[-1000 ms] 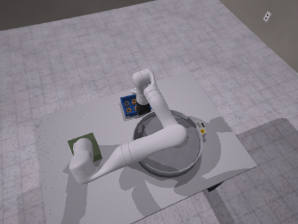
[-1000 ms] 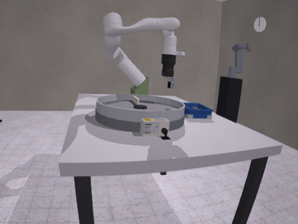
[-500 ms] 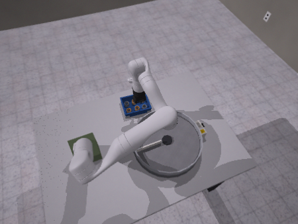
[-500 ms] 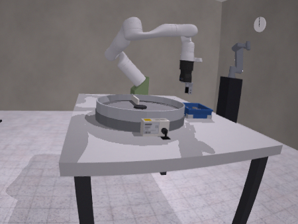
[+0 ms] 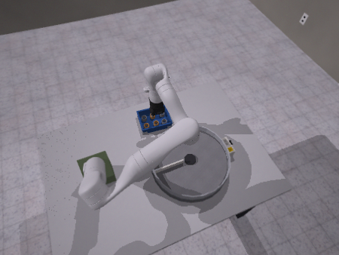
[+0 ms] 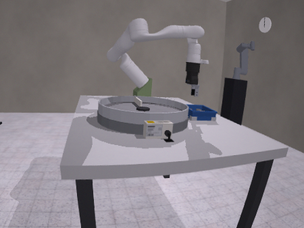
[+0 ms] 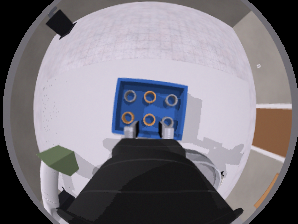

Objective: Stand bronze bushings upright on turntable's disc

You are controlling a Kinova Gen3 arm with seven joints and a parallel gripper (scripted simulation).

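Right now my hand is 30 mm to the right of the crate and 110 mm above it. Also, from my hand: turntable 110 mm ahead, 300 mm to the right, 90 mm below; then turntable disc 90 mm ahead, 300 mm to the right, 80 mm below.
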